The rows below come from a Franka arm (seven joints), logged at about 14 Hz.
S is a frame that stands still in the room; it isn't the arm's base.
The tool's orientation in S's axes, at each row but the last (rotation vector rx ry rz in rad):
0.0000 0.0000 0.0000
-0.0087 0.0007 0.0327
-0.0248 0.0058 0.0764
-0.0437 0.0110 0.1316
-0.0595 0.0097 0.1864
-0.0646 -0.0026 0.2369
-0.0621 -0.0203 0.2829
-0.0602 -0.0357 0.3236
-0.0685 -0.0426 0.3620
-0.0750 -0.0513 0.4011
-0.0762 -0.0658 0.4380
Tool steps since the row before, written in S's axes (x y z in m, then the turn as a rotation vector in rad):
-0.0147 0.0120 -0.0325 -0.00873 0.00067 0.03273
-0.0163 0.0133 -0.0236 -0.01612 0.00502 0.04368
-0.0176 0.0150 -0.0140 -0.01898 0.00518 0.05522
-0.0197 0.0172 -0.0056 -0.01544 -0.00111 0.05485
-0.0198 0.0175 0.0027 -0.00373 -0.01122 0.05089
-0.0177 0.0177 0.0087 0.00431 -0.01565 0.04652
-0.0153 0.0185 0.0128 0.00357 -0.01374 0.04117
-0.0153 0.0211 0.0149 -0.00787 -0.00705 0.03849
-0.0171 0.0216 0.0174 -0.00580 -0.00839 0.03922
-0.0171 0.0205 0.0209 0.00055 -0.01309 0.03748
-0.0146 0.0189 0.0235 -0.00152 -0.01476 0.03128
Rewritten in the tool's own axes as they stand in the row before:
-0.0147 0.0120 -0.0325 -0.00873 0.00067 0.03273
-0.0158 0.0140 -0.0235 -0.01598 0.00516 0.04371
-0.0163 0.0166 -0.0137 -0.01890 0.00526 0.05524
-0.0172 0.0199 -0.0050 -0.01621 -0.00142 0.05462
-0.0163 0.0207 0.0037 -0.00651 -0.01328 0.05011
-0.0131 0.0208 0.0100 0.00028 -0.01918 0.04538
-0.0094 0.0212 0.0143 0.00005 -0.01680 0.04018
-0.0074 0.0238 0.0167 -0.00873 -0.00667 0.03837
-0.0078 0.0249 0.0195 -0.00725 -0.00871 0.03891
-0.0070 0.0237 0.0232 -0.00331 -0.01534 0.03647
-0.0040 0.0211 0.0257 -0.00618 -0.01543 0.03037

